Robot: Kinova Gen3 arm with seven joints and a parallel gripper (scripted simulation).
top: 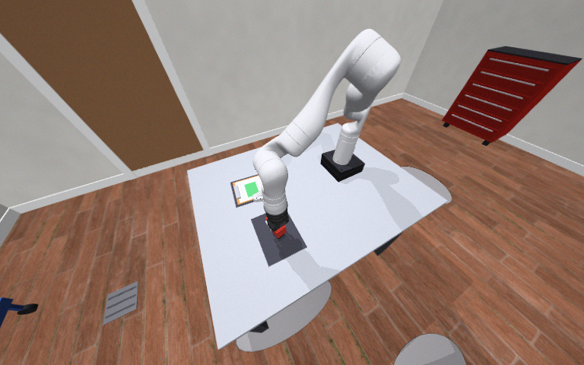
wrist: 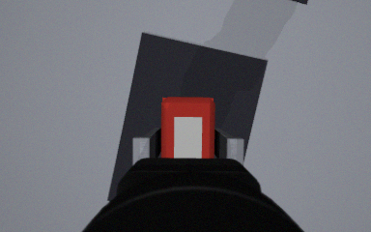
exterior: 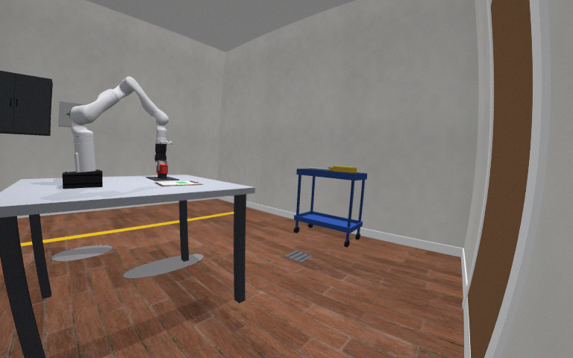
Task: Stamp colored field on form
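Right now the red stamp is 3 cm below my hand. Also, from my hand: dark mat 8 cm below; form 2 cm behind, 30 cm to the right, 7 cm below.
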